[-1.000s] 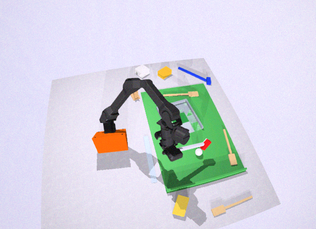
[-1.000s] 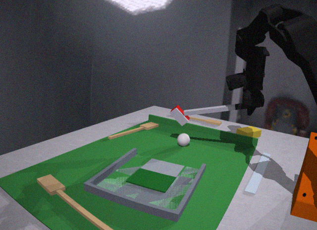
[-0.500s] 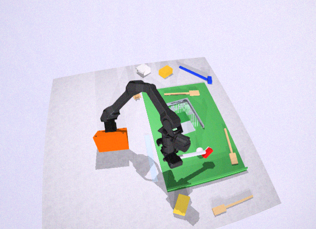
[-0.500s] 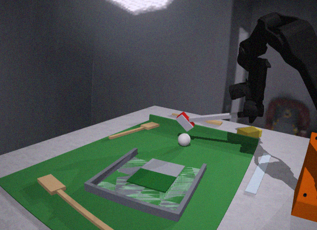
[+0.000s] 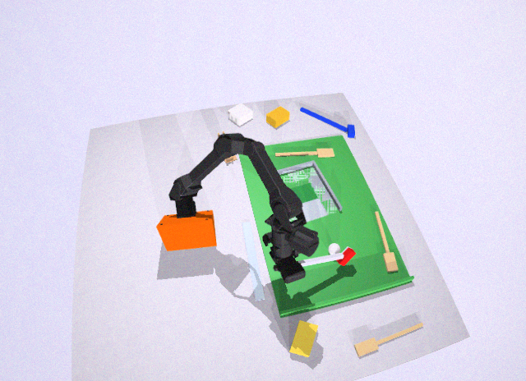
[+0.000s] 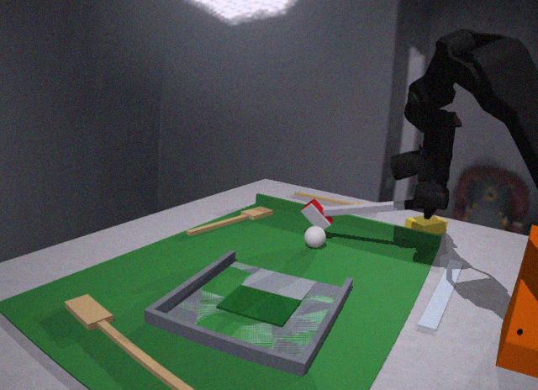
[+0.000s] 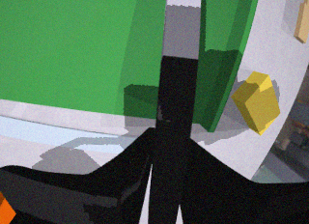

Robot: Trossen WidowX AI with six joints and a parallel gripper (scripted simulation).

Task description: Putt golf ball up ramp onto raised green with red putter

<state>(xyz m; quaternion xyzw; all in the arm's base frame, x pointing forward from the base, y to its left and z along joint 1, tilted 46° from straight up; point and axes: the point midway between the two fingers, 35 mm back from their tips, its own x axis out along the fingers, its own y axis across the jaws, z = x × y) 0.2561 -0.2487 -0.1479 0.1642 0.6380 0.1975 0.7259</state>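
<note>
Right now my gripper tip is 110 mm to the right of the pale strip, 90 mm above it and 70 mm past it. Round my gripper tip: tan block 620 mm to the left, 60 mm below, 60 mm behind; then blue putter 700 mm to the left, 440 mm ahead, 80 mm below; then white golf ball 210 mm ahead, 70 mm to the left, 70 mm below.
</note>
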